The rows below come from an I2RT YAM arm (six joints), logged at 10 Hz.
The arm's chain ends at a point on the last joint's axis. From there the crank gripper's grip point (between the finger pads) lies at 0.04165 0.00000 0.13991 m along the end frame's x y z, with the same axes.
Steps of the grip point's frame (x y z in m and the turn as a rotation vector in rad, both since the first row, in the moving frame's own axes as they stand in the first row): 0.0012, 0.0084, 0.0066, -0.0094, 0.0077, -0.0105; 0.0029, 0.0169, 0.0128, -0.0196, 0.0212, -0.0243; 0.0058, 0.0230, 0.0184, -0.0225, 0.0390, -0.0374; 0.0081, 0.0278, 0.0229, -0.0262, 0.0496, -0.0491; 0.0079, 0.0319, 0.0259, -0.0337, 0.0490, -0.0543; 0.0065, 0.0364, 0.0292, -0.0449, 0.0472, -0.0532
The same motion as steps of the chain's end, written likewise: 0.0001, 0.0075, 0.0069, -0.0094, 0.0077, -0.0105; -0.0001, 0.0152, 0.0137, -0.0196, 0.0212, -0.0243; 0.0003, 0.0215, 0.0201, -0.0225, 0.0390, -0.0374; 0.0012, 0.0264, 0.0252, -0.0262, 0.0496, -0.0491; 0.0010, 0.0297, 0.0281, -0.0337, 0.0490, -0.0543; -0.0002, 0.0326, 0.0314, -0.0449, 0.0472, -0.0532
